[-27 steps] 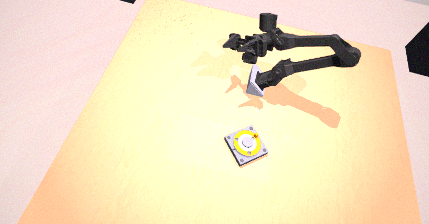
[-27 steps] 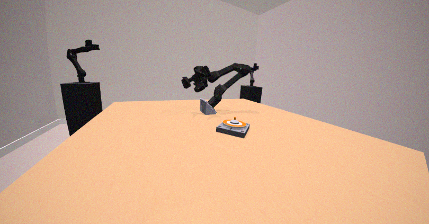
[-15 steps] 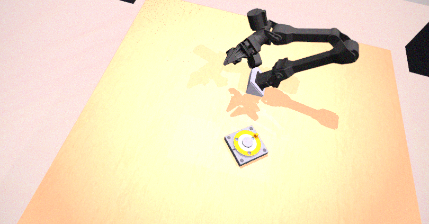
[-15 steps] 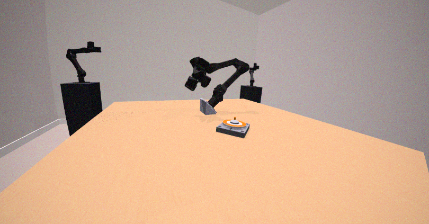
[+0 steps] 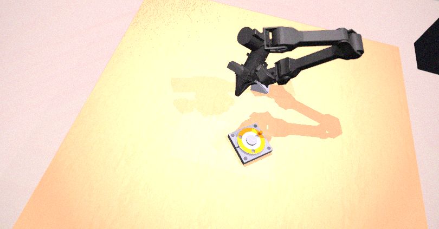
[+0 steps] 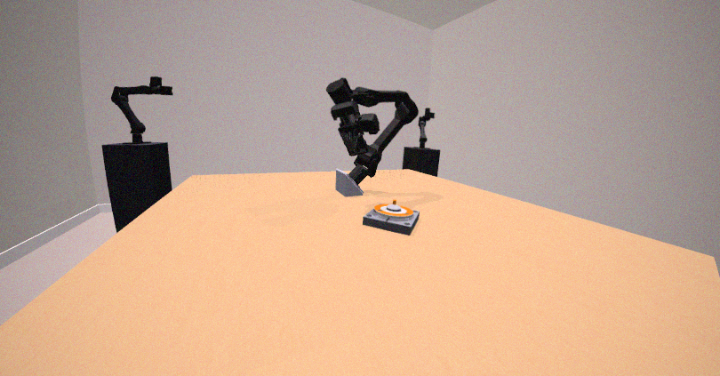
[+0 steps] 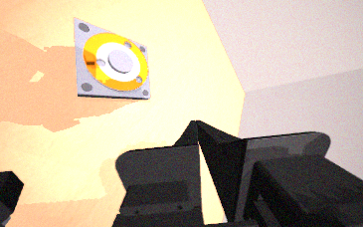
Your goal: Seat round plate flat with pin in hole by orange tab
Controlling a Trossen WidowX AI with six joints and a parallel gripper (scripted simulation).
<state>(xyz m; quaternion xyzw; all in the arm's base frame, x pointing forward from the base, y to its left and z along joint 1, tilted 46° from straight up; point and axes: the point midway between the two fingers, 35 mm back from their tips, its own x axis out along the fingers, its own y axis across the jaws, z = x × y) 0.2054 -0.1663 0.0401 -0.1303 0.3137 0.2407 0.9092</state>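
Now: gripper tip 70 mm short of the square grey base, 100 mm to the right of it and 150 mm above it.
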